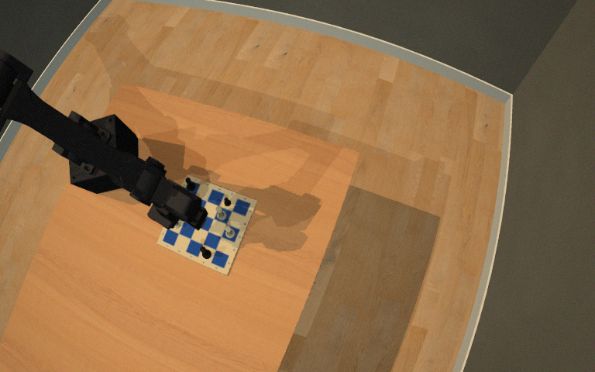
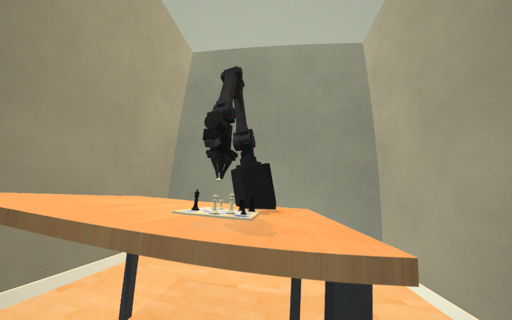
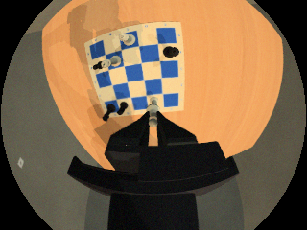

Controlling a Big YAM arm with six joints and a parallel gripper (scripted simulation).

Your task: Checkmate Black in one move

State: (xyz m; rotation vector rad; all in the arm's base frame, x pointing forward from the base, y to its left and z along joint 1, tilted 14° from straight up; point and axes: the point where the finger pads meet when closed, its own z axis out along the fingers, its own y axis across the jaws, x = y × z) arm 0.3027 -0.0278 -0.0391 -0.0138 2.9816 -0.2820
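Now: hand 40 mm short of the chessboard, 40 mm to the right of it and 120 mm above it. Round my hand: tall black piece 80 mm ahead, 30 mm to the right, 80 mm below.
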